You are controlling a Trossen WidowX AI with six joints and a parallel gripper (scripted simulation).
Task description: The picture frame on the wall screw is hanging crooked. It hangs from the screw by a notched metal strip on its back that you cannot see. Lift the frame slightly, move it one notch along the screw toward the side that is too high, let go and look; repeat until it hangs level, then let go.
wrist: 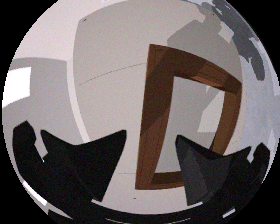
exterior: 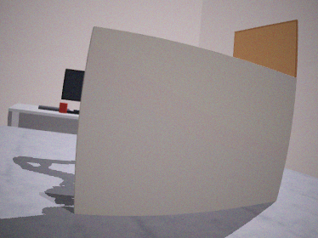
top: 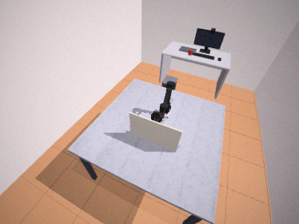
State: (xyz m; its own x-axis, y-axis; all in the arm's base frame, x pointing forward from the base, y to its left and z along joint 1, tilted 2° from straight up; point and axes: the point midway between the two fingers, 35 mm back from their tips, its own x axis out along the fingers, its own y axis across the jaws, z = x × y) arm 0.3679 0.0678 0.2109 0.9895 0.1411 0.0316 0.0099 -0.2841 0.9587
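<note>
The brown wooden picture frame is 50 mm below my gripper tip and 20 mm to the left of it. From my gripper tip the other things lie so: wall panel (60 mm below, 20 mm ahead).
</note>
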